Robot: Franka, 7 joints.
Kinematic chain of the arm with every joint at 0, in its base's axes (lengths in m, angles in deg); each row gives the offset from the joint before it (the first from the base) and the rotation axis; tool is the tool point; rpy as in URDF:
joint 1: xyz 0 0 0.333 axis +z
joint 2: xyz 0 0 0 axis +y
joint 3: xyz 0 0 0.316 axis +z
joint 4: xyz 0.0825 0 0 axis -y
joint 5: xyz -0.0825 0 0.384 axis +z
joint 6: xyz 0 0 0 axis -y
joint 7: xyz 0.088 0 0 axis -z
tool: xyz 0 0 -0.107 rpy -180 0 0
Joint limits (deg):
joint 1: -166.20..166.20
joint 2: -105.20..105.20
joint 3: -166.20..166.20
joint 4: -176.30..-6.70
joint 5: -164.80..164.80
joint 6: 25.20..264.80
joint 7: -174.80..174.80
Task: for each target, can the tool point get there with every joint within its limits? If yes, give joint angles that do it. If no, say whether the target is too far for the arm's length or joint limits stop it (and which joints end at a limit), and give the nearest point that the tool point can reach.
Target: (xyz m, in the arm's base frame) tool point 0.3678 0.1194 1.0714
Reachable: yes | joints -29.93 -4.31 39.66 -55.98 -19.51 167.01 80.13
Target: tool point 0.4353 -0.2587 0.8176
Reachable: yes | joints 85.71 -15.01 -97.09 -55.28 -15.86 70.51 -108.93
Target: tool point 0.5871 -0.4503 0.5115
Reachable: yes | joints 100.74 -39.07 -123.57 -83.40 -17.96 153.25 140.02
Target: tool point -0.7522 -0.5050 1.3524
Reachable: no: too far | nearest point -0.4732 -0.3177 0.9742 | short by 0.506 m
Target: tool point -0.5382 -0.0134 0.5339
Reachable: yes | joints 46.57 10.11 130.10 -118.59 -105.43 170.73 87.57
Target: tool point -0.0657 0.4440 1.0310
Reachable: yes | joints 62.00 -0.19 33.23 -56.10 -39.79 156.09 69.41
